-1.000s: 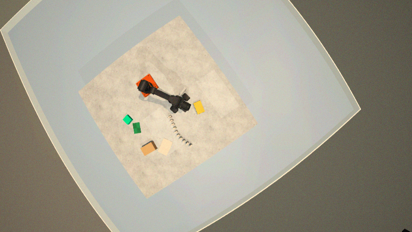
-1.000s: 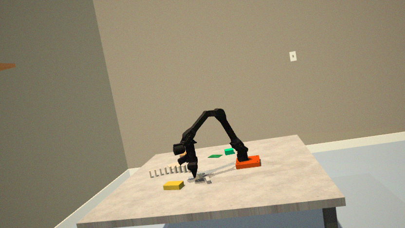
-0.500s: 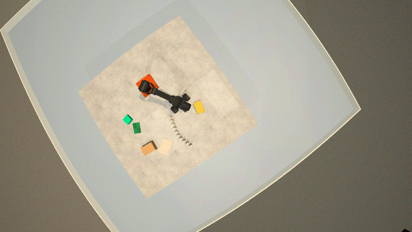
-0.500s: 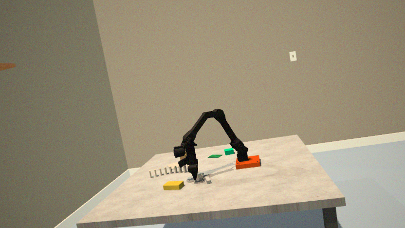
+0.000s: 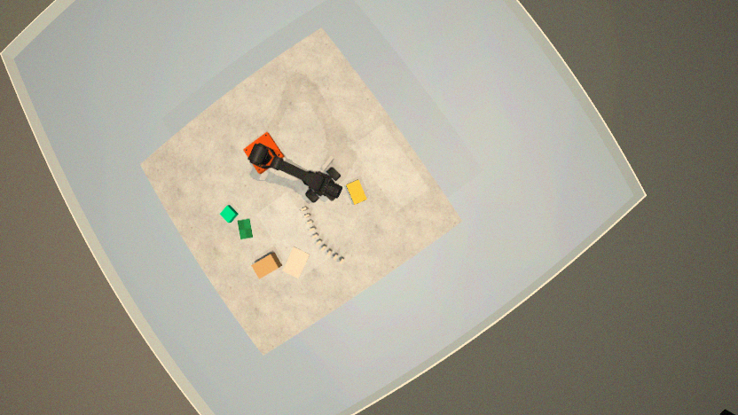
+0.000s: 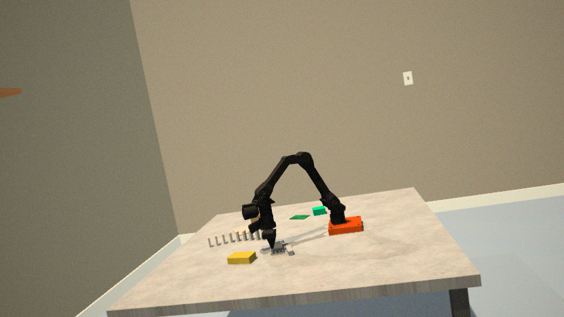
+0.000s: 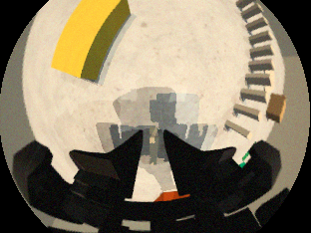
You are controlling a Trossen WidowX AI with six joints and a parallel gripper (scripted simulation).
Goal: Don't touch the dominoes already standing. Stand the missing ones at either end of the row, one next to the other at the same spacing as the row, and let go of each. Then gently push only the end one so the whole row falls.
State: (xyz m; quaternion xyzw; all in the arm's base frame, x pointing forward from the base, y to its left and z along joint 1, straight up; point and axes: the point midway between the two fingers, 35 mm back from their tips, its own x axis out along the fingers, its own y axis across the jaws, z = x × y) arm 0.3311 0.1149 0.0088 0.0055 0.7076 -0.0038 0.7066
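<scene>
Right now the yellow block is 130 mm ahead of my gripper tip, 90 mm to the left of it and 10 mm above it. Round my gripper tip: cream flat tile: 160 mm ahead, 390 mm to the right; green flat tile: 160 mm behind, 460 mm to the right, 10 mm below; tan box: 60 mm ahead, 500 mm to the right, 20 mm above.
</scene>
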